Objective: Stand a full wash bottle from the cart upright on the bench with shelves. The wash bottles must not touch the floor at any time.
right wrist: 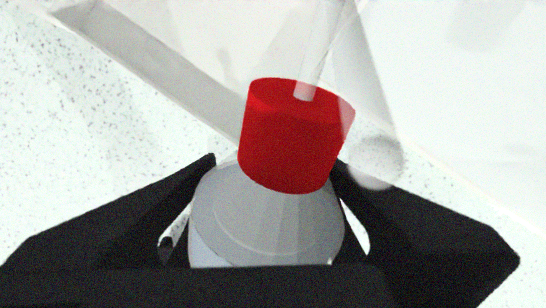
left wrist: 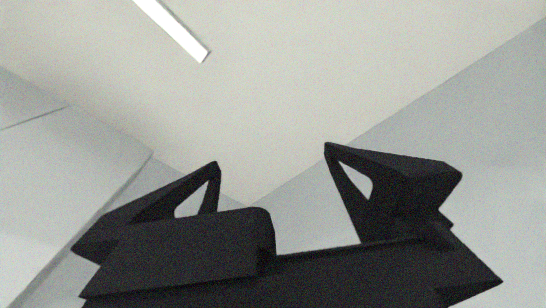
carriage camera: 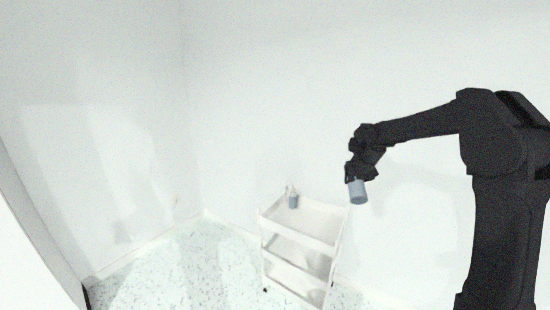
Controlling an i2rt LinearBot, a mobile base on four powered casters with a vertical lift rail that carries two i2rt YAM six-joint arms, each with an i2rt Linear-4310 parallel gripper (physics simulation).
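Frame: origin at the left arm's base, x ahead, y left, z up, level; centimetres.
Seen in the pictures: left gripper, fingertip midpoint: (left wrist: 270, 157); right gripper, fingertip midpoint: (right wrist: 266, 162).
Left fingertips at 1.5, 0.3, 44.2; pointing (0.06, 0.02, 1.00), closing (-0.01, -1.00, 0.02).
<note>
Pixels of each thing's top centre, then the offset from my left fingertips to it, as dx, dy, dz. Level surfaces: height alone.
- red cap, middle of its top: (right wrist: 297, 131) +47.3, -65.6, -24.9
- second wash bottle, middle of its top: (carriage camera: 292, 184) +86.1, -47.7, -51.6
- white cart's top shelf, its level: dz -69.0
- speckled floor, its level: dz -135.3
My right gripper (carriage camera: 356, 178) (right wrist: 266, 162) is shut on a wash bottle (carriage camera: 358, 192) (right wrist: 270, 215) with blue-grey liquid and a red cap (right wrist: 295, 137). The bottle hangs in the air to the right of the cart and above its top shelf's height, slightly tilted in the carriage view. A second wash bottle (carriage camera: 293, 201) stands upright at the back left corner of the white cart's top shelf (carriage camera: 320, 217). My left gripper (left wrist: 270, 157) is open and empty, and the ceiling shows beyond its fingers. The bench with shelves cannot be made out for certain in these views.
The three-tier white cart (carriage camera: 296, 237) stands near the wall (carriage camera: 280, 100). The speckled floor (carriage camera: 200, 265) shows to its left and meets another wall at a corner. A pale panel edge (carriage camera: 30, 215) runs down the far left. A ceiling lamp (left wrist: 175, 31) shows in the left wrist view.
</note>
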